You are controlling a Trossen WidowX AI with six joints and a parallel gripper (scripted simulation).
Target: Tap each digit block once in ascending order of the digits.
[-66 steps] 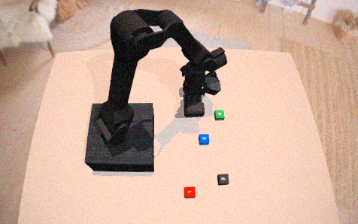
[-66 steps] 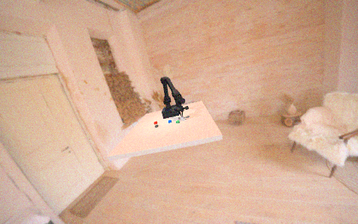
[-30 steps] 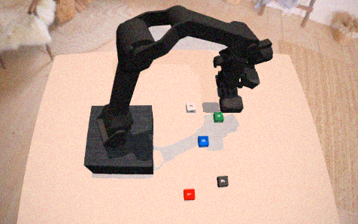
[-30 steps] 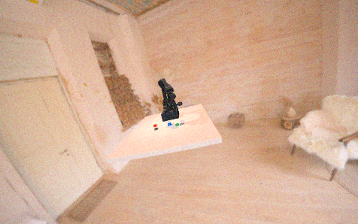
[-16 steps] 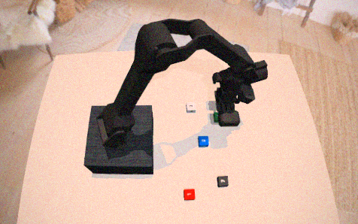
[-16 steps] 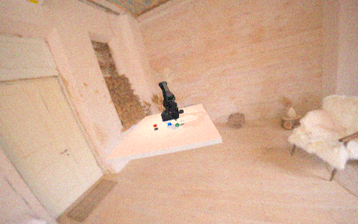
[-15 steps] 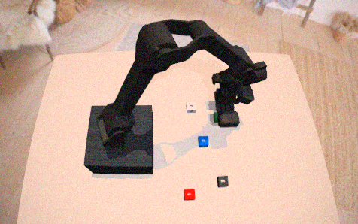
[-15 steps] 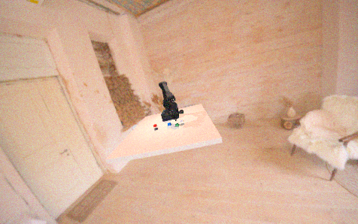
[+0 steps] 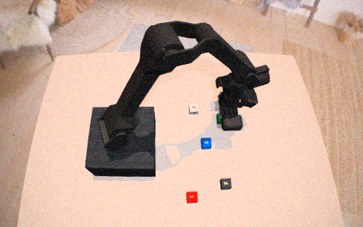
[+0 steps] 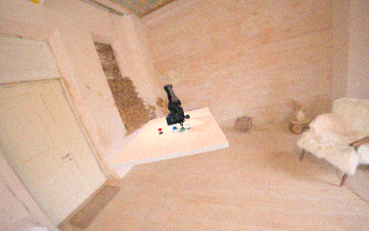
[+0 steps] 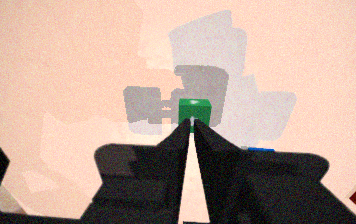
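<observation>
Now: gripper tip 20 mm above the green block. Also, from my gripper tip: blue block 100 mm to the right, 60 mm behind, 20 mm below; dark grey block 230 mm to the right, 20 mm below; white block 100 mm behind, 30 mm to the left, 20 mm below.
</observation>
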